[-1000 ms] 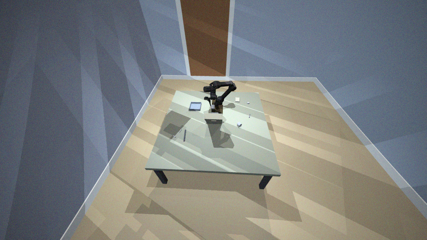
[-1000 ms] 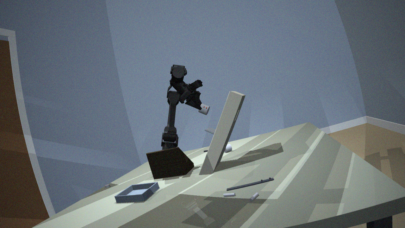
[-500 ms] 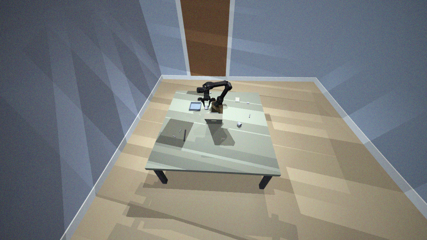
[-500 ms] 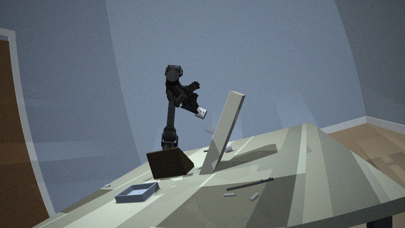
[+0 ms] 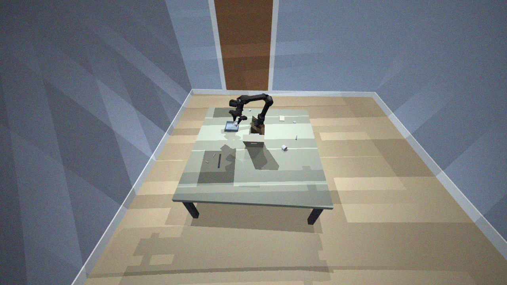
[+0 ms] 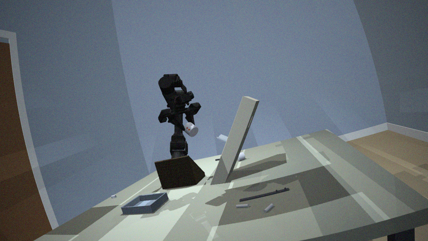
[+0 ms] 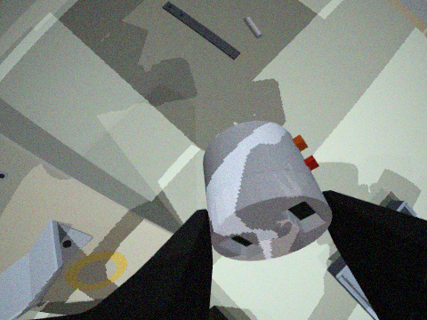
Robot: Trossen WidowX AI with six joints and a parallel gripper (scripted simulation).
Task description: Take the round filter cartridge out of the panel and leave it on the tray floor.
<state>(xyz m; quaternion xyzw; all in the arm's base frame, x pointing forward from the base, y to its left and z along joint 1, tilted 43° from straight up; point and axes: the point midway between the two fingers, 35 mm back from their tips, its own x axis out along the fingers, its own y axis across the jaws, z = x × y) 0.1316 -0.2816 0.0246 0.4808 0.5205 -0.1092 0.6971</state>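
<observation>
Right now my gripper tip is 260 mm past the shallow grey tray, 70 mm to the left of it and 260 mm above it. Round my gripper tip: white round filter cartridge (right at my gripper tip); then pale service panel (160 mm ahead, 170 mm to the left, 90 mm below).
</observation>
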